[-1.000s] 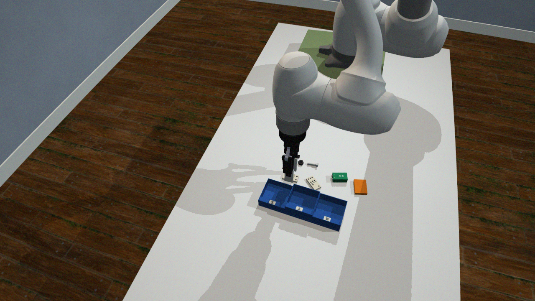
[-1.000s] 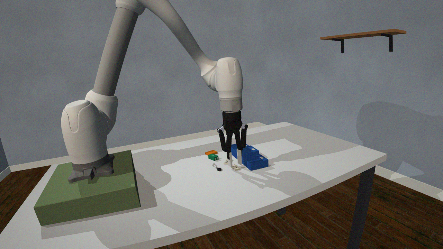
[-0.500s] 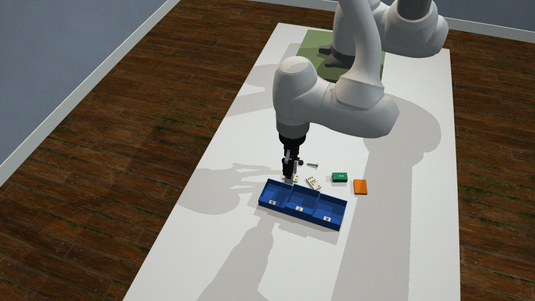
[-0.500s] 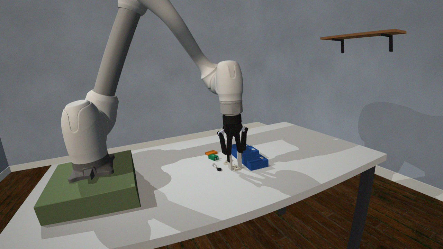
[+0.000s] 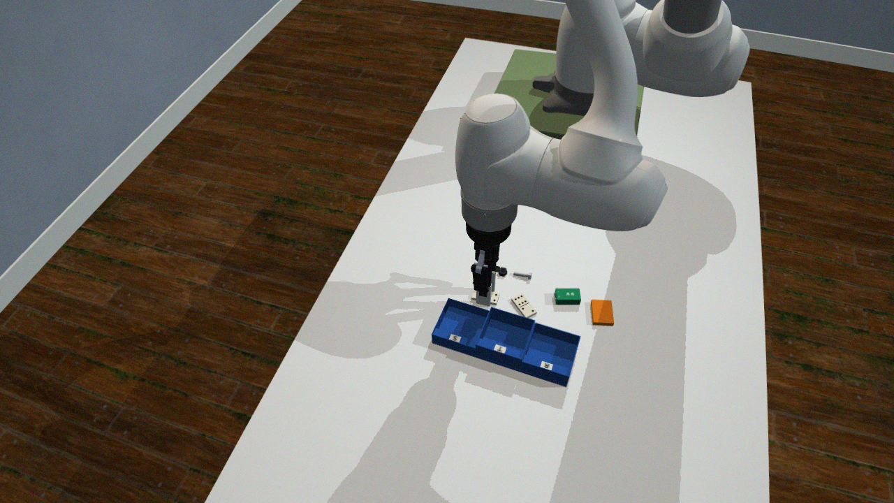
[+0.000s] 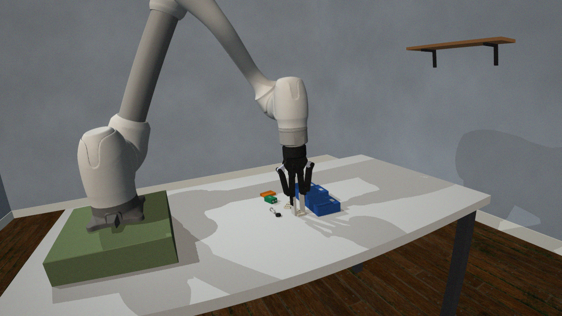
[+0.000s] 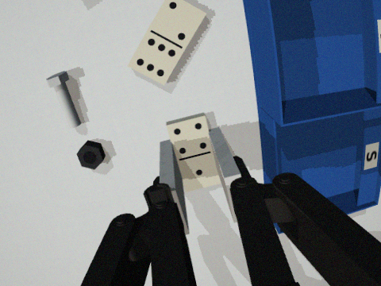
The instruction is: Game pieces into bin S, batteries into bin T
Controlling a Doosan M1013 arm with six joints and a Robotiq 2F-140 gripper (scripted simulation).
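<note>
Now: hand 8 cm to the right of the cream domino and 3 cm above it. Also, from my hand: grey bolt: 7 cm behind, 6 cm to the left, 3 cm below; then blue three-compartment bin: 9 cm ahead, 6 cm to the left, 1 cm below; then black nut: 7 cm behind, 2 cm to the left, 3 cm below.
</note>
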